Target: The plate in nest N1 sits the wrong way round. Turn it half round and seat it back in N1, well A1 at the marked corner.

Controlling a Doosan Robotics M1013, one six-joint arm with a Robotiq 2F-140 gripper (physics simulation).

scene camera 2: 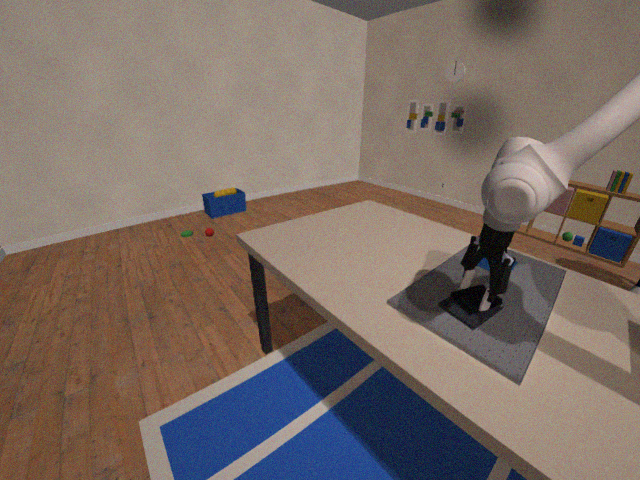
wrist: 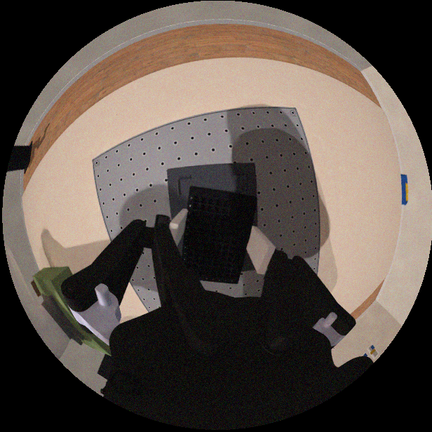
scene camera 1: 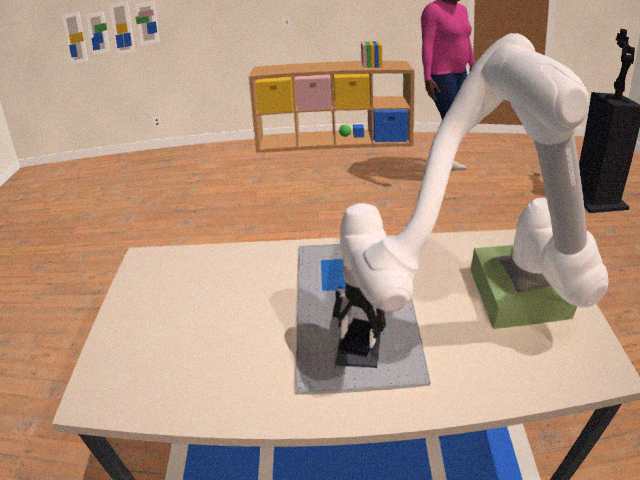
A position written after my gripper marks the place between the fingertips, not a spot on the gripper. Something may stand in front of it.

Observation:
I see my gripper (scene camera 2: pixel 472 299), a black well plate (scene camera 1: pixel 356 340) and a dark grey nest (wrist: pixel 219 176).
The black well plate is seen too in scene camera 2 (scene camera 2: pixel 470 299) and in the wrist view (wrist: pixel 217 228). My gripper is seen too in the wrist view (wrist: pixel 217 228) and in scene camera 1 (scene camera 1: pixel 358 340).

